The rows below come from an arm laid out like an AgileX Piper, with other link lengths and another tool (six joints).
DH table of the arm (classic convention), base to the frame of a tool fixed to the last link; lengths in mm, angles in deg. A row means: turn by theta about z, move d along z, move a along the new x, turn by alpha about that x. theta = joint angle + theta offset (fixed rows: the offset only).
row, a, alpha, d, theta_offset
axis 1, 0.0, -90.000, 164.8, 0.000
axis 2, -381.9, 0.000, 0.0, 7.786
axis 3, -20.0, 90.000, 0.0, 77.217
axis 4, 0.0, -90.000, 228.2, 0.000
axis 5, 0.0, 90.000, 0.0, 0.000
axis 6, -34.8, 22.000, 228.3, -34.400
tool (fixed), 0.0, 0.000, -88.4, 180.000
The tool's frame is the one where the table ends.
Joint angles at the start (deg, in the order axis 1, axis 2, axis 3, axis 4, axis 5, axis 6):
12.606 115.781 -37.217 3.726 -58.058 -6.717
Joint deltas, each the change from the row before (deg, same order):
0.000 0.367 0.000 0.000 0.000 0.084
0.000 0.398 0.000 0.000 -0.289 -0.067
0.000 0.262 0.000 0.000 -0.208 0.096
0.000 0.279 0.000 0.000 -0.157 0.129
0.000 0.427 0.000 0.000 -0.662 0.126
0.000 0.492 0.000 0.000 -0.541 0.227
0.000 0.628 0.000 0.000 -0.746 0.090
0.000 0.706 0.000 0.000 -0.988 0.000
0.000 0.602 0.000 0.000 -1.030 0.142
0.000 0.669 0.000 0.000 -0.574 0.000
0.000 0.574 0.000 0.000 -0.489 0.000
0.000 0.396 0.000 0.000 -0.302 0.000
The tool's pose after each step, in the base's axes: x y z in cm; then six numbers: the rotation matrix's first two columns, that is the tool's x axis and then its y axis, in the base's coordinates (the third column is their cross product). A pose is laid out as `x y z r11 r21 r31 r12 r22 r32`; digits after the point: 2 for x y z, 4 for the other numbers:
42.10 13.46 23.30 0.1033 0.6678 0.7371 -0.0794 -0.7332 0.6754
42.17 13.48 23.06 0.1043 0.6692 0.7357 -0.0781 -0.7320 0.6768
42.21 13.48 22.92 0.1055 0.6683 0.7364 -0.0777 -0.7327 0.6761
42.25 13.49 22.75 0.1077 0.6671 0.7371 -0.0766 -0.7337 0.6752
42.34 13.50 22.60 0.1055 0.6653 0.7391 -0.0798 -0.7351 0.6732
42.43 13.52 22.37 0.1060 0.6627 0.7413 -0.0809 -0.7373 0.6707
42.54 13.53 22.07 0.1050 0.6618 0.7423 -0.0827 -0.7380 0.6697
42.67 13.55 21.77 0.1015 0.6618 0.7428 -0.0862 -0.7380 0.6693
42.78 13.57 21.57 0.0968 0.6596 0.7454 -0.0916 -0.7398 0.6665
42.87 13.59 21.19 0.0980 0.6603 0.7446 -0.0907 -0.7392 0.6674
42.95 13.60 20.86 0.0991 0.6609 0.7439 -0.0899 -0.7386 0.6682
42.99 13.61 20.63 0.1002 0.6614 0.7433 -0.0889 -0.7381 0.6688

